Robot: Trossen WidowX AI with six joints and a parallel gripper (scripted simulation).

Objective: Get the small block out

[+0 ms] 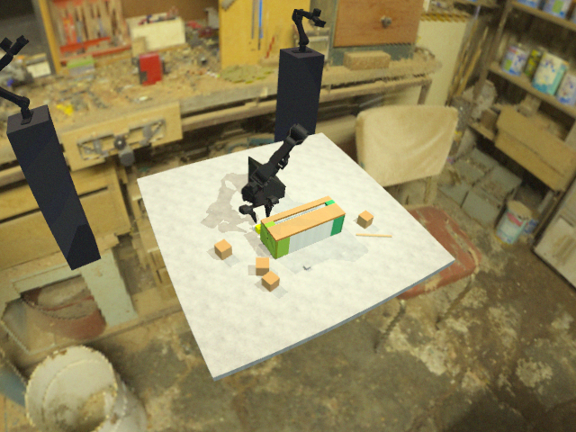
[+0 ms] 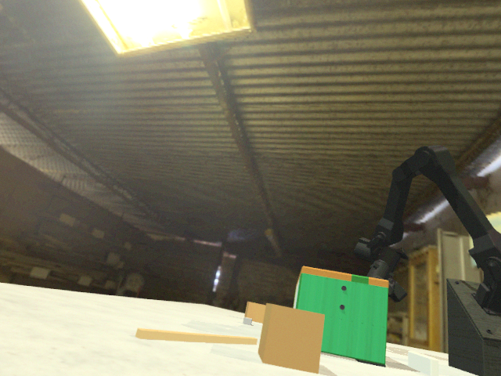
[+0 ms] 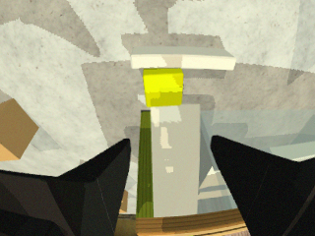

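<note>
Right now the yellow block is 1 cm behind my gripper tip and 6 cm below it. Round my gripper tip: box: 8 cm ahead, 16 cm to the left, 1 cm below; grey metal piece: 29 cm ahead, 6 cm to the left, 7 cm below; thin wooden stick: 31 cm ahead, 48 cm to the left, 7 cm below.
</note>
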